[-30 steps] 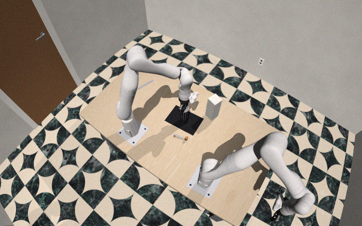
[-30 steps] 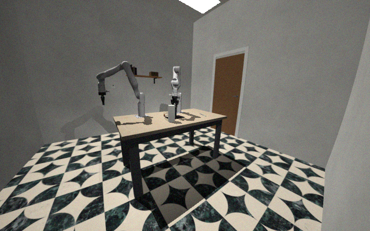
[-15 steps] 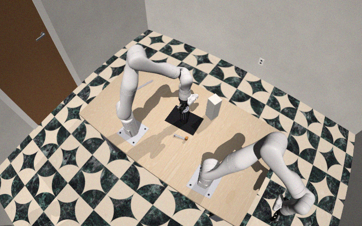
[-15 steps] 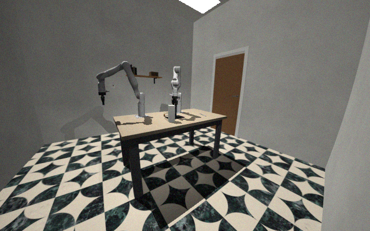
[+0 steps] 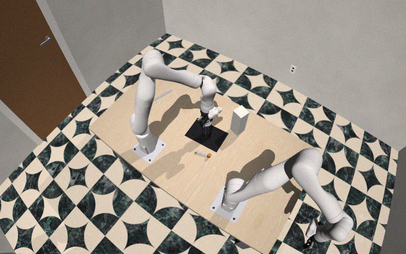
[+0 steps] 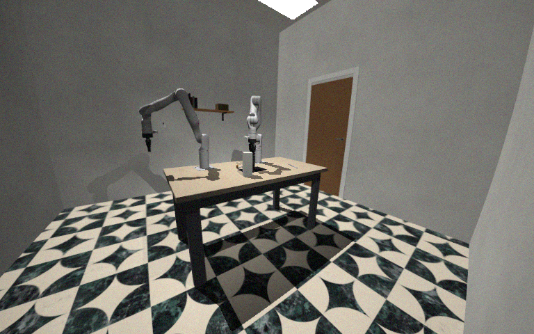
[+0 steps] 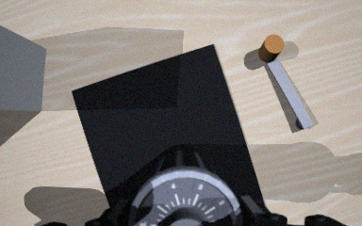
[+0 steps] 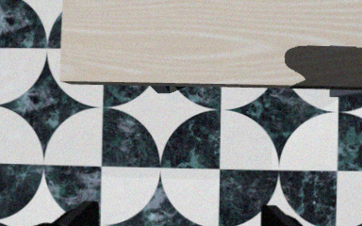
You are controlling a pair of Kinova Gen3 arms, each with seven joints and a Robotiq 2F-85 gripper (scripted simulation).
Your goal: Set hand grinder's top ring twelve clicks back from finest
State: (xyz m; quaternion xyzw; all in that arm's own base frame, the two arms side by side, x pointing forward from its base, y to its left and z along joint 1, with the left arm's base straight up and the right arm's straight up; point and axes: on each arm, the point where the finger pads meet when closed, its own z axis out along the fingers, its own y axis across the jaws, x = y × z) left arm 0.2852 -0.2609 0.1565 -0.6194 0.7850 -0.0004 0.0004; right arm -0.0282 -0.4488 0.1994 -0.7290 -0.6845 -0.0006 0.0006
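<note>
My left hand is right at the top ring. The rest, counted from my left hand: crank handle: 13 cm behind, 6 cm to the right, 14 cm below; tall pale box: 16 cm ahead, 14 cm to the right, 6 cm below; black mat: 1 cm ahead, 16 cm below.
</note>
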